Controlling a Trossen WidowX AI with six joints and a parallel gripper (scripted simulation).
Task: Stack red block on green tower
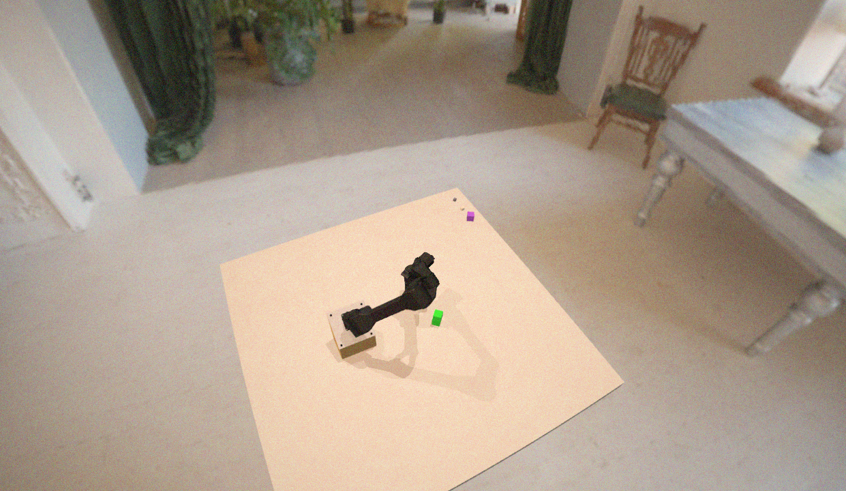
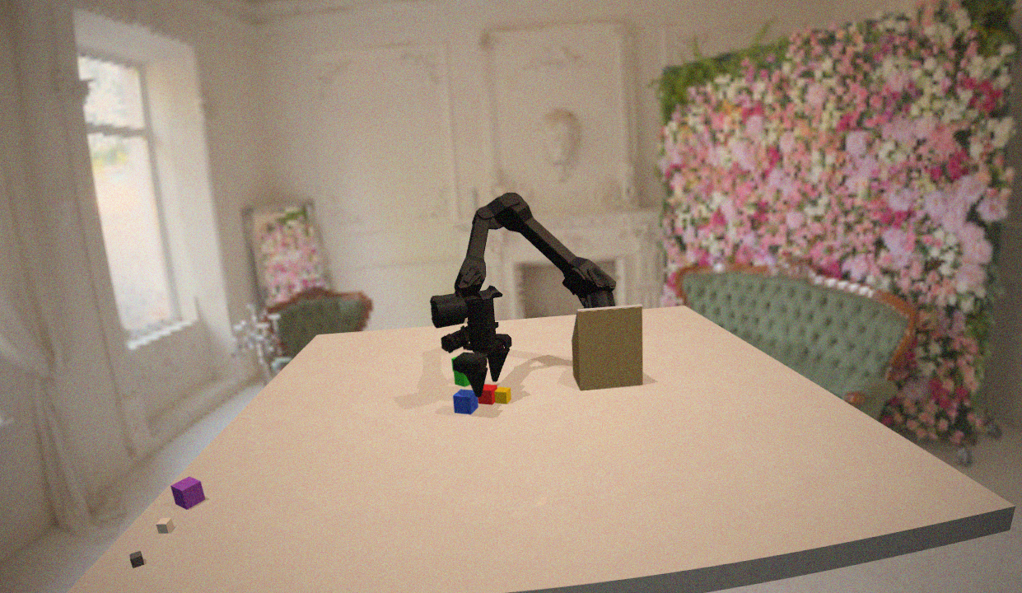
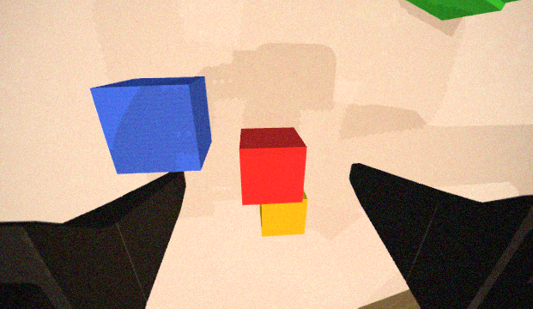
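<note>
Right now the red block is 10 mm below my gripper tip. Round my gripper tip: blue block: 50 mm ahead, 40 mm to the left, 10 mm below; then purple cube: 490 mm ahead, 360 mm to the left, 10 mm below; then small yellow block: 30 mm behind, 20 mm below.
</note>
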